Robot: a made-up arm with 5 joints.
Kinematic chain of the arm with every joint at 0, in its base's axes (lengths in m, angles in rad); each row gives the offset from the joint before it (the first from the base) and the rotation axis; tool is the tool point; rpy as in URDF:
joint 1: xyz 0.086 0 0.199 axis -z
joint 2: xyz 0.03 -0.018 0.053 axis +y
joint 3: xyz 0.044 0 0.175 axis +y
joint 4: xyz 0.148 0 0.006 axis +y
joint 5: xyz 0.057 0.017 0 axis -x
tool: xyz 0 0 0 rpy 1.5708 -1.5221 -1.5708
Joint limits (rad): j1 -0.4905..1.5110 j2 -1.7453..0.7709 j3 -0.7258..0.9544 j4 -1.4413..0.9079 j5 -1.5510..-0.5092
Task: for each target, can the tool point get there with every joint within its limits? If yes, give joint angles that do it. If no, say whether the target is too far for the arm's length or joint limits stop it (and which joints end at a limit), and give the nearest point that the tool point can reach.
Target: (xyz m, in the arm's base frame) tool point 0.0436 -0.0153 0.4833
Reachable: yes | joints -0.3237 -1.5285 0.4660 0.0704 -1.3108
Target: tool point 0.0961 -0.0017 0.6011
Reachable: yes | joints 0.0680 -0.5231 -0.5406 -1.2167 -1.2643
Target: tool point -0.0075 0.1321 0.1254
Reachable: no: joint limits stop it (at a limit: joint 1, joint 2, joint 3, joint 4) | nearest point 0.1896 0.0542 0.1720 | short by 0.217 m
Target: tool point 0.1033 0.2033 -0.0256
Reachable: no: joint limits stop it (at a limit: joint 1, joint 2, joint 3) | nearest point 0.2214 0.0712 0.1444 | short by 0.246 m
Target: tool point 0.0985 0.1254 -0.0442
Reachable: no: joint limits stop it (at a limit: joint 1, joint 2, joint 3) | nearest point 0.2150 0.0677 0.1467 | short by 0.231 m
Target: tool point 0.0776 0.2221 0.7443
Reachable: no: too far | nearest point 0.0766 0.1398 0.5840 | short by 0.180 m
